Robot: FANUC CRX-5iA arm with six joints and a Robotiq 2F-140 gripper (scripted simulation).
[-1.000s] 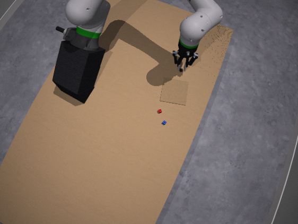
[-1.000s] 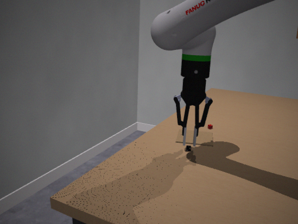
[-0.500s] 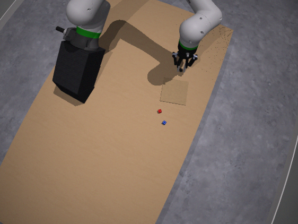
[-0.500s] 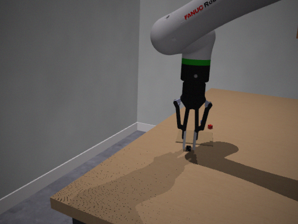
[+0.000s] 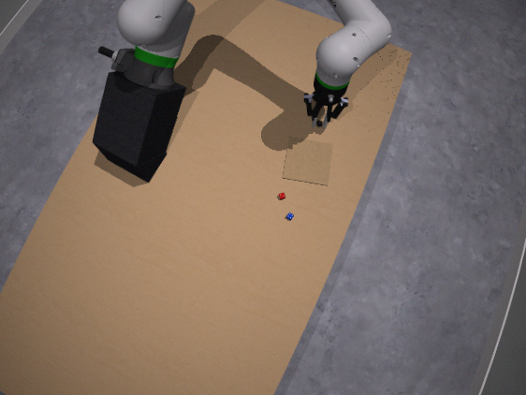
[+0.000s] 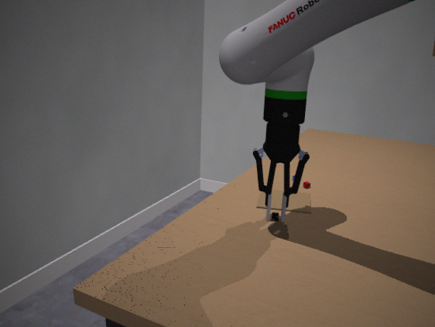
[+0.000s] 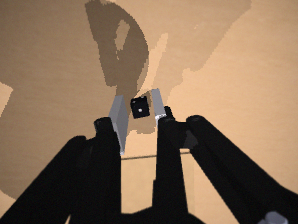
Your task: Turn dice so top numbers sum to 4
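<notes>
Right now my hand is 3 cm above the black die. The rest, counted from my hand: red die 27 cm to the right, 3 cm below, 1 cm ahead; then blue die 32 cm to the right, 6 cm ahead, 3 cm below; then tan mat 13 cm to the right, 3 cm below, 2 cm ahead.
</notes>
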